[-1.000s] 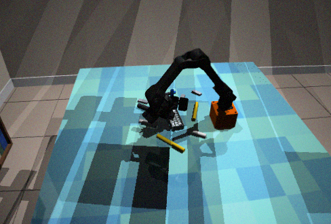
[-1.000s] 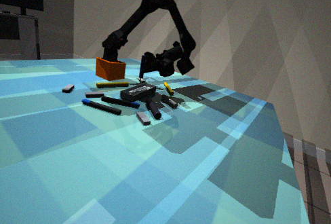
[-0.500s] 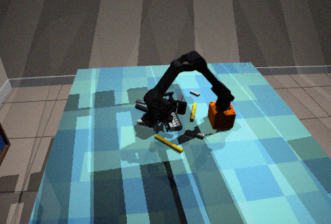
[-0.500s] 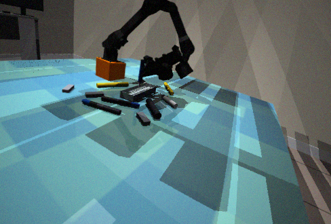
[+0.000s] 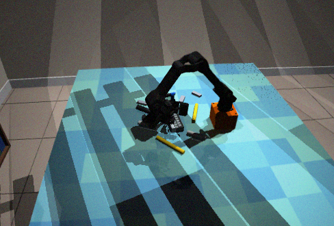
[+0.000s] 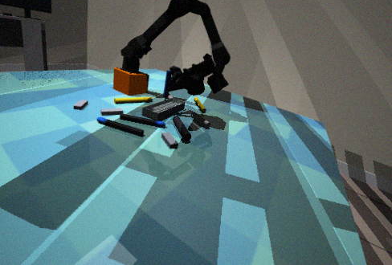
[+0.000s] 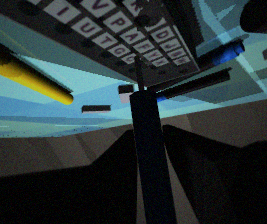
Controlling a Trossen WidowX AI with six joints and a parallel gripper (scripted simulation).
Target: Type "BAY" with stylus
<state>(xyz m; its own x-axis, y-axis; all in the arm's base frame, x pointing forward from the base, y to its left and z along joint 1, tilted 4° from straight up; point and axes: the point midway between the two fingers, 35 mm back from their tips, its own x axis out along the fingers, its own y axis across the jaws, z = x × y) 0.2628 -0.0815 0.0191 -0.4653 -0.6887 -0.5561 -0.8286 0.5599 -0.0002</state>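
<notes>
My gripper tip is 110 mm short of the black marker, 90 mm to the left of it and 70 mm above it. The rest, counted from my gripper tip: blue stylus: 10 mm below.
</notes>
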